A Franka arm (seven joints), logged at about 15 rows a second.
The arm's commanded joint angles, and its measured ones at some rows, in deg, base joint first. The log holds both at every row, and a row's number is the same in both.
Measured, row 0:
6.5 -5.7 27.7 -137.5 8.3 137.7 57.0
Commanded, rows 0 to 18:
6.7 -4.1 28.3 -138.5 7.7 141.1 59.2
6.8 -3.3 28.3 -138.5 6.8 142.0 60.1
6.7 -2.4 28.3 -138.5 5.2 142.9 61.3
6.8 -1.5 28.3 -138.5 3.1 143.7 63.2
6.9 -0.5 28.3 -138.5 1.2 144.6 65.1
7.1 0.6 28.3 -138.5 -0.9 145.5 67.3
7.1 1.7 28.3 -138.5 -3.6 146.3 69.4
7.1 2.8 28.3 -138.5 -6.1 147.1 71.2
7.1 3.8 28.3 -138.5 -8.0 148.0 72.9
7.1 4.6 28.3 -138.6 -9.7 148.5 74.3
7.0 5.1 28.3 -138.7 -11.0 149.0 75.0
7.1 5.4 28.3 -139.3 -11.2 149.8 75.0
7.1 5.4 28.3 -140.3 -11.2 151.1 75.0
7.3 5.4 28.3 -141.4 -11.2 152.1 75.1
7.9 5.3 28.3 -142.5 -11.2 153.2 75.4
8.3 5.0 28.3 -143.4 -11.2 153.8 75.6
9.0 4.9 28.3 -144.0 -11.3 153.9 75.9
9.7 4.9 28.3 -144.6 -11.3 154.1 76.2
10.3 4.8 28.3 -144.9 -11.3 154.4 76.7
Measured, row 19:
8.6 5.5 28.3 -142.9 -9.3 152.2 73.6
